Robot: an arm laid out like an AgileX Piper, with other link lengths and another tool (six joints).
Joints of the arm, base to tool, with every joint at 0 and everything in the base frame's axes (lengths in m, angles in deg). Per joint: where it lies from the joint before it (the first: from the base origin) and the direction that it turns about. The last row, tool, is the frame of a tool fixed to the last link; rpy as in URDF.
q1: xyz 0.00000 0.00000 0.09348 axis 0 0 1
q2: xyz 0.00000 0.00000 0.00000 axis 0 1 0
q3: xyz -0.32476 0.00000 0.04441 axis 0 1 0
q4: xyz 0.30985 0.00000 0.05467 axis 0.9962 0 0.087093
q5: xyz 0.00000 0.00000 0.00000 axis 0 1 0
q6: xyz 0.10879 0.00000 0.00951 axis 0.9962 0 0.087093
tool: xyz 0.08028 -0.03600 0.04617 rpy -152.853 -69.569 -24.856
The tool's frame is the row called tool.
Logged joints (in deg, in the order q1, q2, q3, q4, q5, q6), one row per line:
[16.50 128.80 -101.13 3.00 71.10 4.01]
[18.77 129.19 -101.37 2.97 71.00 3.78]
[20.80 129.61 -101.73 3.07 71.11 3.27]
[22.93 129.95 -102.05 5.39 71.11 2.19]
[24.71 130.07 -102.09 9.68 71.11 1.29]
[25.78 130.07 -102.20 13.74 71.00 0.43]
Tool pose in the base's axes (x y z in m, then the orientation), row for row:
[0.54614 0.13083 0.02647 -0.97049 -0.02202 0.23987 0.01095]
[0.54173 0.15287 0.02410 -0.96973 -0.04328 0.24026 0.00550]
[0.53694 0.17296 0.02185 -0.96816 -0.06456 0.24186 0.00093]
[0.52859 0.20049 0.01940 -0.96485 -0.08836 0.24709 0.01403]
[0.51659 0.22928 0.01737 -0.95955 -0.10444 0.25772 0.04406]
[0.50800 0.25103 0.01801 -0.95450 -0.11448 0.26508 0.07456]
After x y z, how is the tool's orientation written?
As a quaternion, x y z w.
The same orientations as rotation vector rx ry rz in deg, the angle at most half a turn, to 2 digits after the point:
[-173.48 -3.94 42.88]
[-173.94 -7.76 43.10]
[-174.17 -11.61 43.51]
[-172.14 -15.76 44.08]
[-168.04 -18.29 45.13]
[-164.10 -19.68 45.57]

